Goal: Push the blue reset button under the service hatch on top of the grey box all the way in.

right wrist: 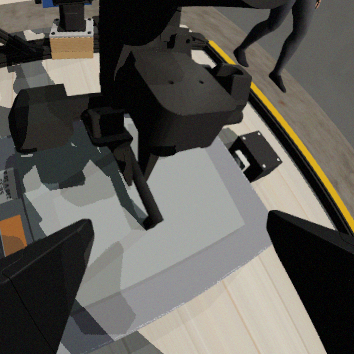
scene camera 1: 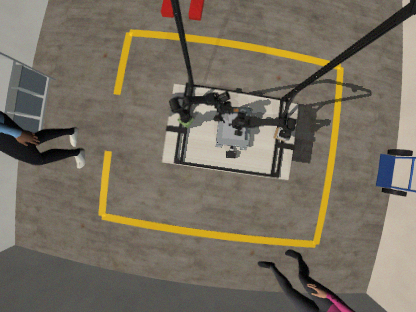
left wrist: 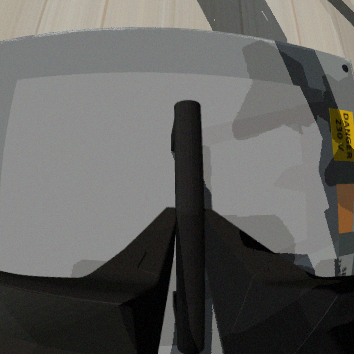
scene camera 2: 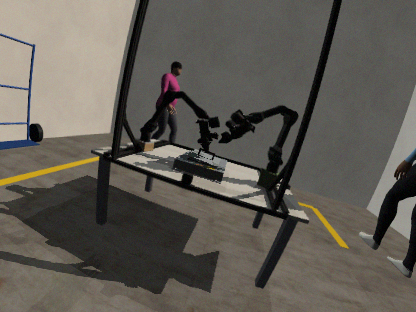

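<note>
The grey box (scene camera 1: 220, 142) (scene camera 2: 198, 170) stands on the table; its top rim (left wrist: 125, 56) also shows in the left wrist view. The light grey service hatch (left wrist: 100, 150) (right wrist: 195, 195) lies over its top; its exact tilt is hard to tell. My left gripper (scene camera 2: 206, 147) (left wrist: 187, 216) is shut on the hatch's black bar handle (left wrist: 189, 150) (right wrist: 150, 205). My right gripper (right wrist: 180, 224) (scene camera 2: 223, 138) is open and empty, above and beside the box, right of the left gripper in scene camera 2. The blue reset button does not show.
A black block (scene camera 1: 232, 152) (right wrist: 260, 156) (scene camera 2: 187, 179) stands beside the box. The left wrist's dark housing (right wrist: 185, 105) is close to the right gripper. Yellow DANGER label (left wrist: 342, 135) and orange patch (left wrist: 345, 207) (right wrist: 13, 234) are on the box. Black frame posts (scene camera 2: 320, 85) rise at the table.
</note>
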